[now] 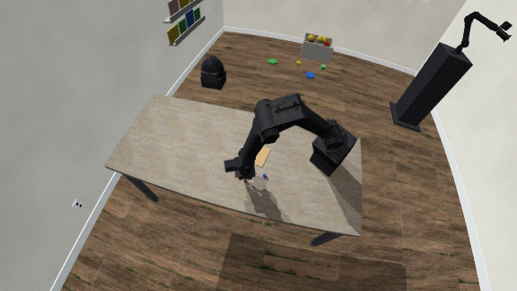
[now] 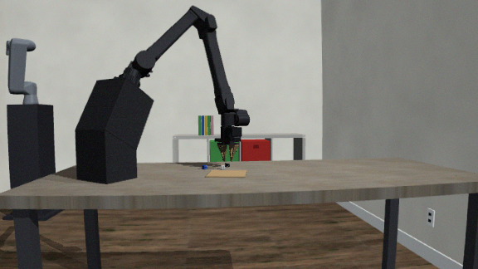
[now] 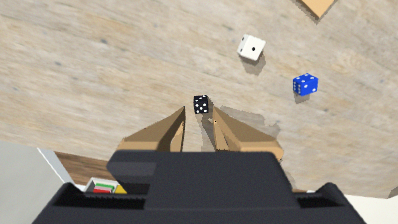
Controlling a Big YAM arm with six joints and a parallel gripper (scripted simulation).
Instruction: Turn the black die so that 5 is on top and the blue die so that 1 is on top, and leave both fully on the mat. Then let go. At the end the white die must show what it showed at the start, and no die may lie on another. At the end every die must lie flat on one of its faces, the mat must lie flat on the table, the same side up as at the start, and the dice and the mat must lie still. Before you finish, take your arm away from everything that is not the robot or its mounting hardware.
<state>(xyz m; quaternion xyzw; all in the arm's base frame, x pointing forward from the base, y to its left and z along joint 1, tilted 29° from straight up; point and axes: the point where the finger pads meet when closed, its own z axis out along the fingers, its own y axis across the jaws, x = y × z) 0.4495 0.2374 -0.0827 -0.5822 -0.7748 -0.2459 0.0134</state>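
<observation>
Right now my hand is 20 mm above the black die. The rest, counted from my hand: blue die 100 mm behind, 60 mm to the right, 20 mm below; white die 20 mm behind, 70 mm to the right, 20 mm below; tan mat 10 mm behind, 190 mm to the right, 30 mm below.
</observation>
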